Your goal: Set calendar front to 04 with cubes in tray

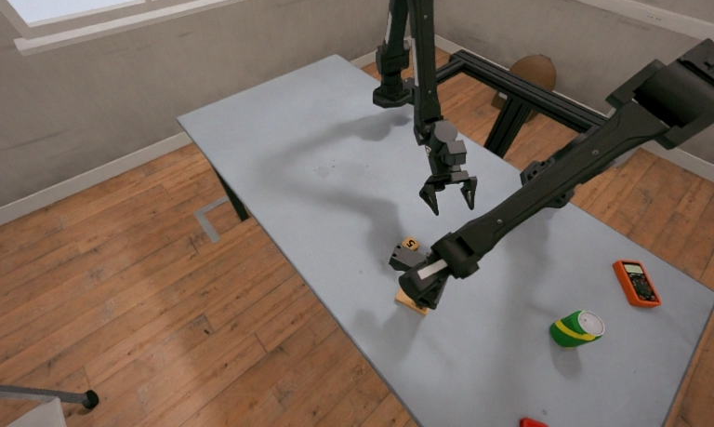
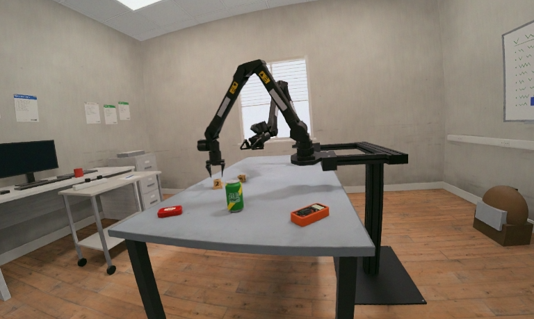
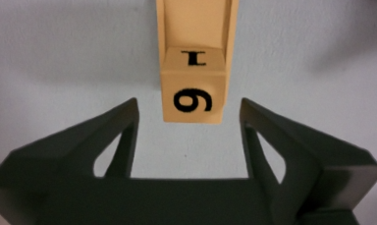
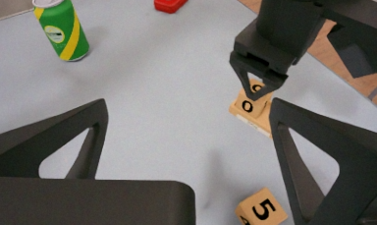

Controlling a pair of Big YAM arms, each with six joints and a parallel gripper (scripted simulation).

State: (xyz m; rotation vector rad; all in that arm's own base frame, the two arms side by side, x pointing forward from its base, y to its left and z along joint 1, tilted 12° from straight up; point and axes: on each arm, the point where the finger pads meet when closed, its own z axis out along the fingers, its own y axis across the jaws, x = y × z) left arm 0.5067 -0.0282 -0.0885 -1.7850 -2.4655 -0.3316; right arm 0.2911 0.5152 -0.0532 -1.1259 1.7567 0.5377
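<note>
The wooden calendar tray lies 60 mm below my left hand and 20 mm to the right of it. From my left hand the other things lie so: orange multimeter (490 mm behind, 400 mm to the left, 50 mm below); red tin (380 mm to the left, 60 mm ahead, 50 mm below); green can (320 mm to the left, 200 mm behind, 10 mm below).
</note>
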